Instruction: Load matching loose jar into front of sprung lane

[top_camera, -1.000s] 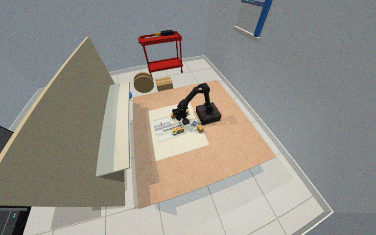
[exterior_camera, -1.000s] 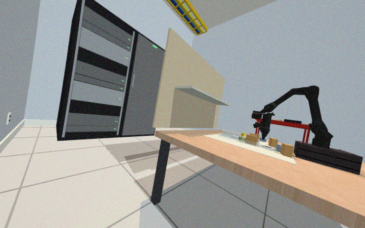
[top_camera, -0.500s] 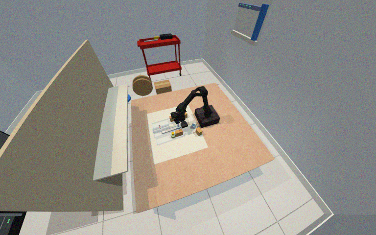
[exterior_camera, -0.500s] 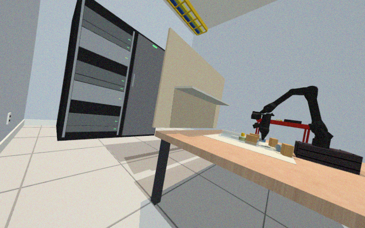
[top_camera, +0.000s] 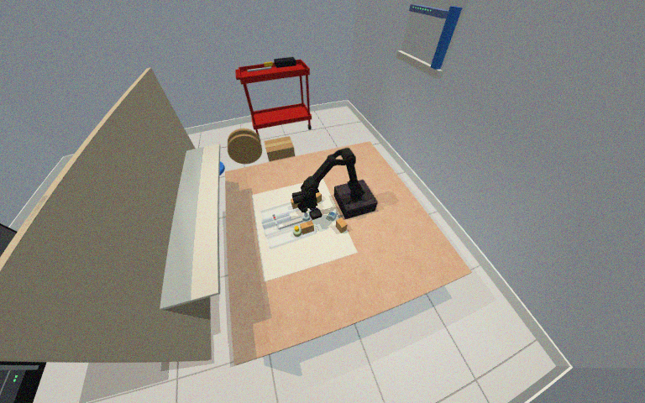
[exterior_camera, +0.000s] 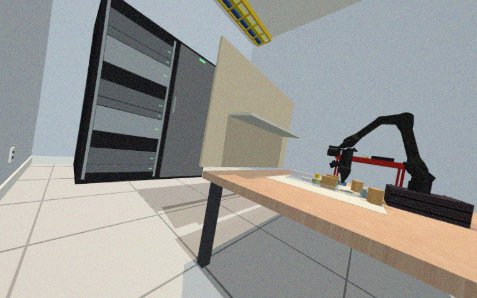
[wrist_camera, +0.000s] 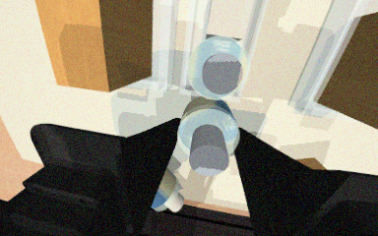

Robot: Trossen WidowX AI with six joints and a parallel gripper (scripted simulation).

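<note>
Now: the bluish jar 13 cm behind my gripper tip and 2 cm below it. Round my gripper tip: lane (20 cm ahead, 3 cm to the left, 3 cm below).
</note>
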